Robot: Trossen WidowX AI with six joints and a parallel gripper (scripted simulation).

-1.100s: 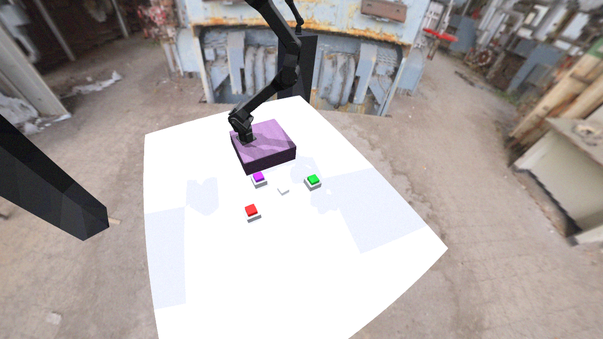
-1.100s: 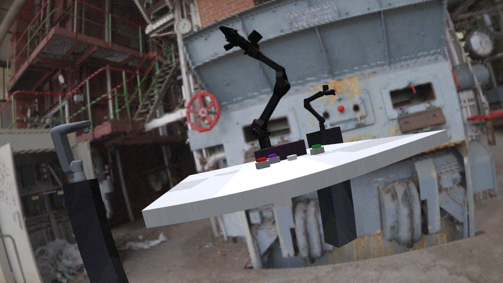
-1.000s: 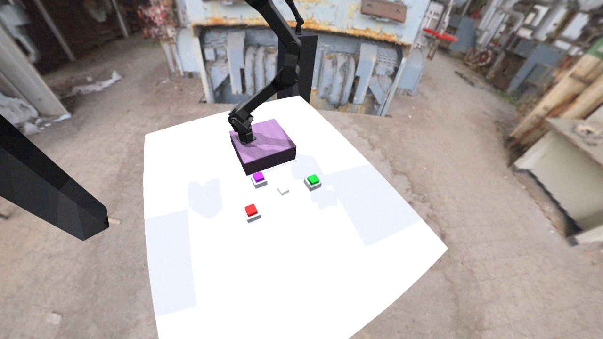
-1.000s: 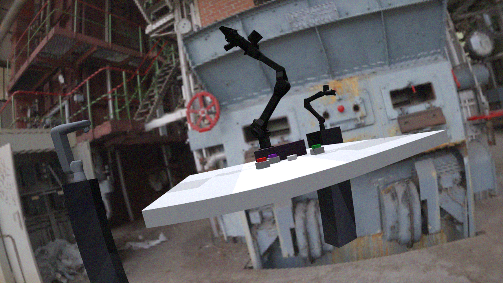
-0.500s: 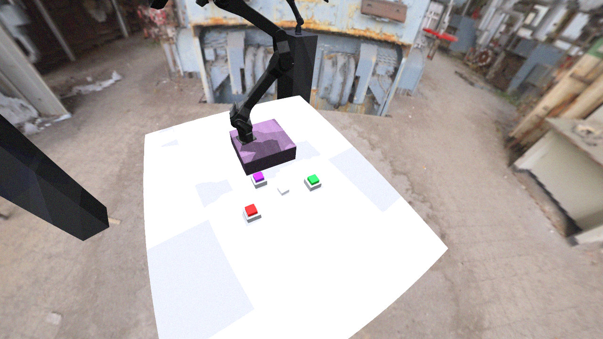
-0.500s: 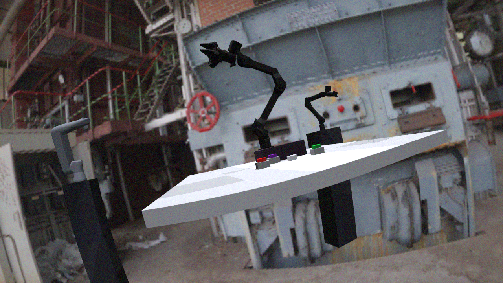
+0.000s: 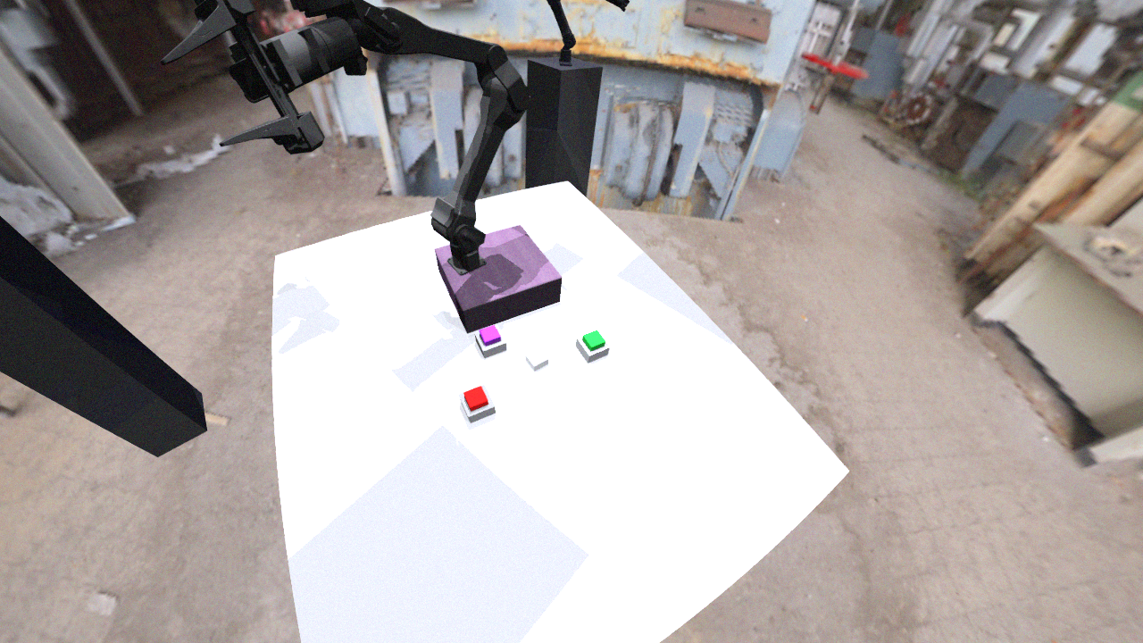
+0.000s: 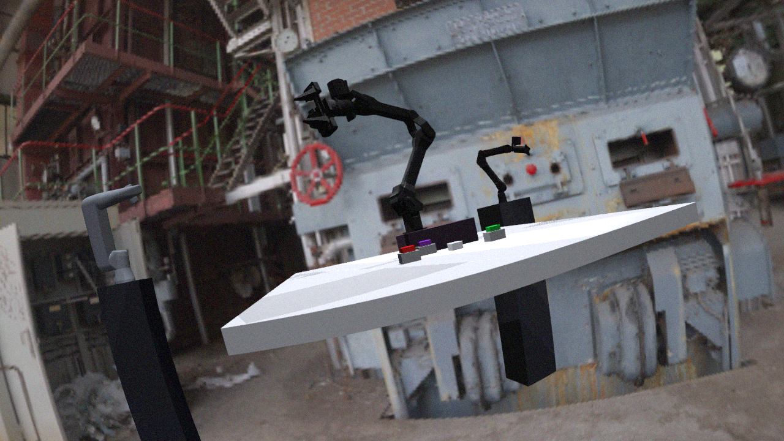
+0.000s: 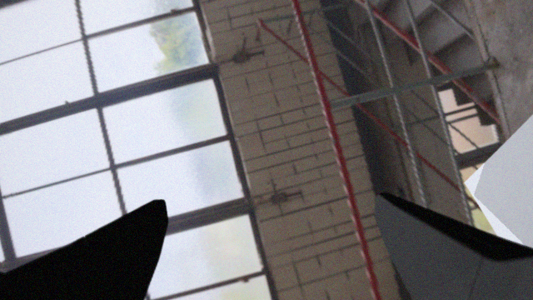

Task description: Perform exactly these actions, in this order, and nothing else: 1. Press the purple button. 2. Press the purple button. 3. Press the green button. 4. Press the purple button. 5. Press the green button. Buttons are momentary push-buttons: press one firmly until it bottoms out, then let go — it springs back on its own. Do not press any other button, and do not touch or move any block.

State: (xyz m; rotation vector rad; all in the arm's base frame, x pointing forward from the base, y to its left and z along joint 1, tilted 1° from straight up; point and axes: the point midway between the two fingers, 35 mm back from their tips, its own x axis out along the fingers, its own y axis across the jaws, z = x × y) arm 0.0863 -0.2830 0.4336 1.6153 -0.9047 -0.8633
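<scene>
Now: the purple button 46 cm below my gripper tip, 27 cm to the left of it and 8 cm ahead of it. From my gripper tip the other things lie so: green button (46 cm below, 42 cm to the left, 21 cm ahead); white block (49 cm below, 31 cm to the left, 16 cm ahead); red button (46 cm below, 18 cm ahead, 17 cm to the left).
</scene>
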